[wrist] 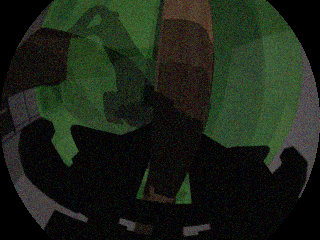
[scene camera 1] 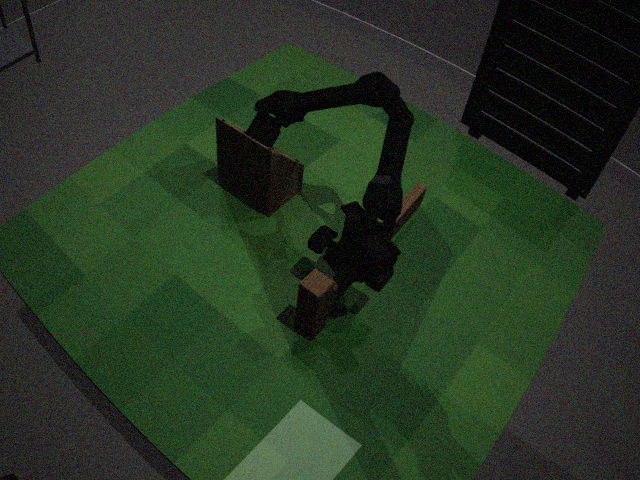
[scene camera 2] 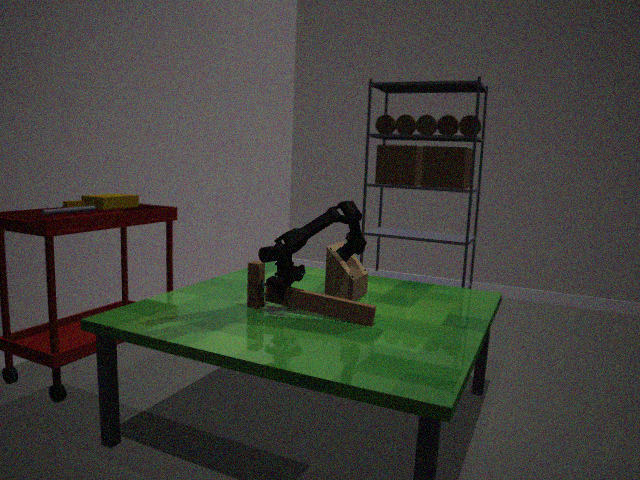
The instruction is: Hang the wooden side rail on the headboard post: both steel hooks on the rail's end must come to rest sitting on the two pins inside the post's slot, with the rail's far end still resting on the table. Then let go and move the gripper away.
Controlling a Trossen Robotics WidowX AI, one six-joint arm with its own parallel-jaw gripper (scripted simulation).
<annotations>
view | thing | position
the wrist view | my gripper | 171, 126
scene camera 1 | my gripper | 344, 279
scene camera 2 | my gripper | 283, 298
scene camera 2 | wooden side rail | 357, 312
</annotations>
